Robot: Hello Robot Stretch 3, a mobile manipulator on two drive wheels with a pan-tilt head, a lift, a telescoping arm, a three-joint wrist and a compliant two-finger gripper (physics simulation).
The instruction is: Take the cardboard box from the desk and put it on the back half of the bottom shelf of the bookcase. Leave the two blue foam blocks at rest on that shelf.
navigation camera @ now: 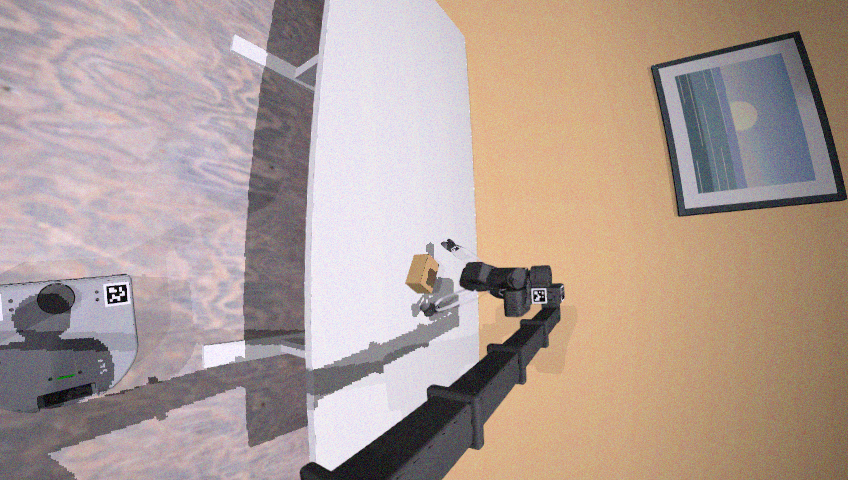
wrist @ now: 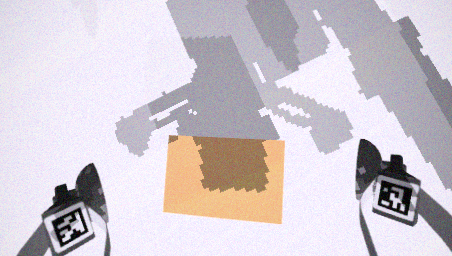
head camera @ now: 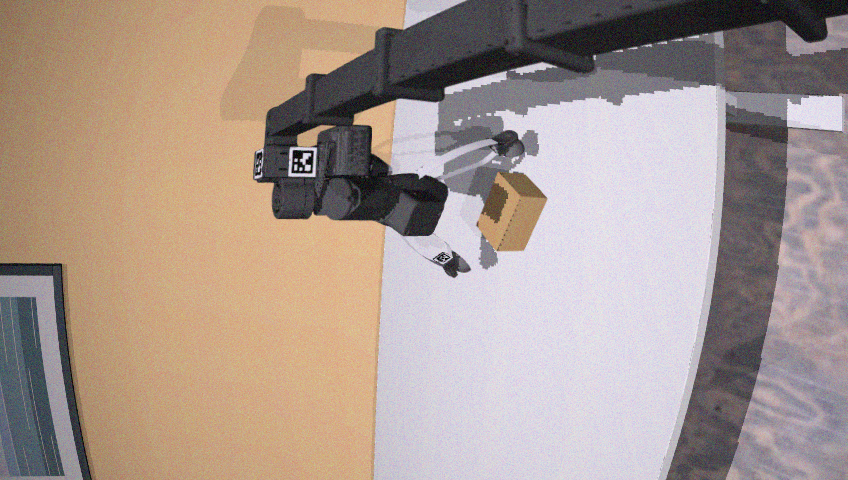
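Pixels of known places: gripper, fingertip midpoint: (navigation camera: 433,276) (wrist: 229,172) (head camera: 491,204); robot's base, origin of the base link: (navigation camera: 57,297).
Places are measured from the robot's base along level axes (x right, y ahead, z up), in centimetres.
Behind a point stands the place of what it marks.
Observation:
The cardboard box (head camera: 521,218) @[x 70.2, y -0.4, z 75.2 cm] (navigation camera: 417,272) @[x 70.0, y -0.6, z 75.1 cm] (wrist: 227,205) @[x 71.2, y -0.6, z 77.1 cm] rests on the white desk (head camera: 535,368) @[x 69.2, y 20.7, z 72.1 cm] (navigation camera: 386,148) @[x 64.8, y 32.8, z 72.1 cm] (wrist: 45,75) @[x 94.1, y 11.6, z 72.1 cm]. In the wrist view it is nearly square to the view, between and apart from the two fingers. My gripper (head camera: 483,204) @[x 73.2, y -2.2, z 78.0 cm] (navigation camera: 439,276) @[x 73.2, y -2.2, z 78.0 cm] (wrist: 229,172) @[x 73.2, y -2.2, z 78.0 cm] is open wide and empty. In the head view its fingers are at the wall side of the box, one towards the top of the view and one towards the bottom. Its shadow falls on the desk and part of the box. The bookcase and the two blue foam blocks do not show.
My extended arm (head camera: 452,53) @[x 31.7, y -8.9, z 111.6 cm] (navigation camera: 440,410) @[x 22.8, y -8.2, z 110.0 cm] reaches over the desk towards the orange wall (head camera: 208,297) @[x 122.5, y 15.4, z 108.3 cm] (navigation camera: 565,148) @[x 125.8, y 38.5, z 108.3 cm]. The wrist is close to that wall. A framed picture (head camera: 26,380) @[x 122.7, y 33.0, z 153.9 cm] (navigation camera: 743,118) @[x 123.3, y 37.3, z 165.9 cm] hangs there. My base (navigation camera: 121,339) @[x 12.9, y -12.4, z 16.0 cm] is on the floor beyond the desk's front edge.

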